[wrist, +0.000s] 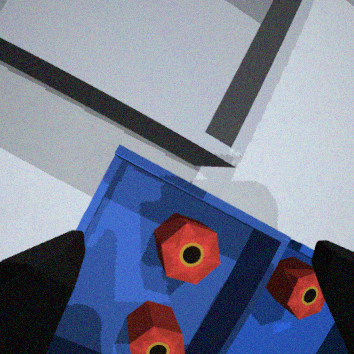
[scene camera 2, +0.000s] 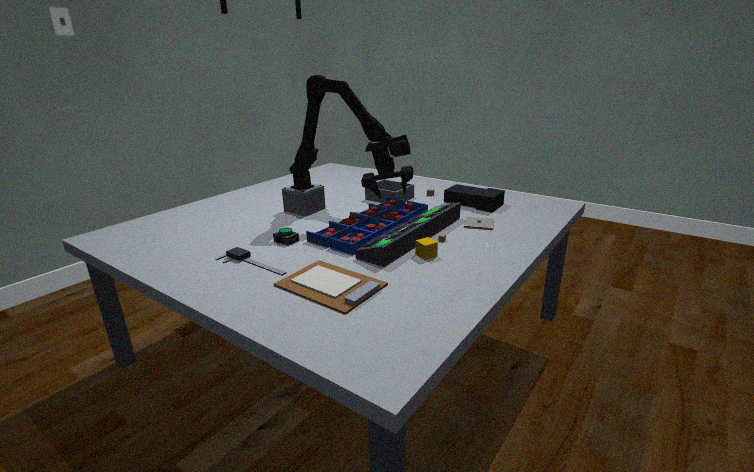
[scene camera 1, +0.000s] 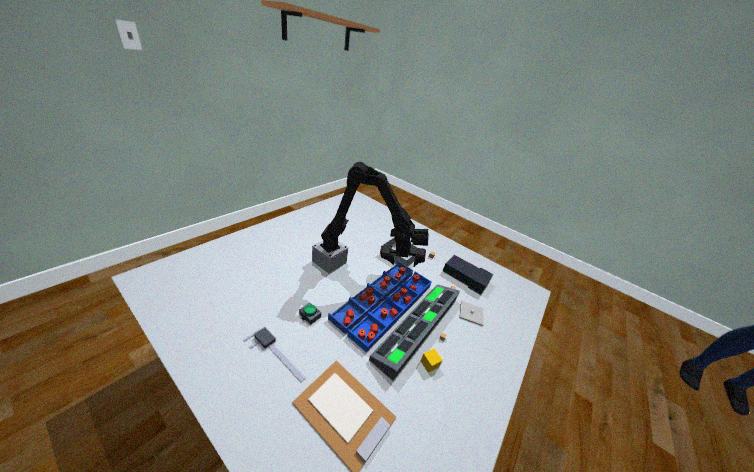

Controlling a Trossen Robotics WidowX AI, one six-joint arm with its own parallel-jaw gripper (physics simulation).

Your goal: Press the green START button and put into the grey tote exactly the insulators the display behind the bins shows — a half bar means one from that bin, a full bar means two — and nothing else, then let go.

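My gripper (scene camera 1: 404, 260) (scene camera 2: 392, 195) (wrist: 201, 248) is open and empty, pointing down above the far end of the blue bins (scene camera 1: 356, 335) (scene camera 2: 312, 239) (wrist: 122, 265), beside the grey tote (scene camera 2: 410, 193) (wrist: 100, 102). Red insulators (scene camera 1: 362, 333) (scene camera 2: 330, 230) (wrist: 205, 240) lie in the bins; one in the corner bin sits between the fingers' sides in the wrist view, below them. The visible tote floor is bare; the arm hides much of the tote in scene camera 1. The dark display (scene camera 1: 395, 369) (scene camera 2: 383, 258) shows three bright green areas. The green START button (scene camera 1: 309, 308) (scene camera 2: 285, 230) stands beside the bins.
A black box (scene camera 1: 467, 273) (scene camera 2: 474, 197) stands beyond the display. A yellow cube (scene camera 1: 431, 360) (scene camera 2: 426, 248), small wooden cubes and a pale plate (scene camera 1: 471, 313) (scene camera 2: 479, 223) lie nearby. A clipboard (scene camera 1: 308, 399) (scene camera 2: 286, 284) and caliper (scene camera 1: 264, 337) (scene camera 2: 238, 253) lie in front.
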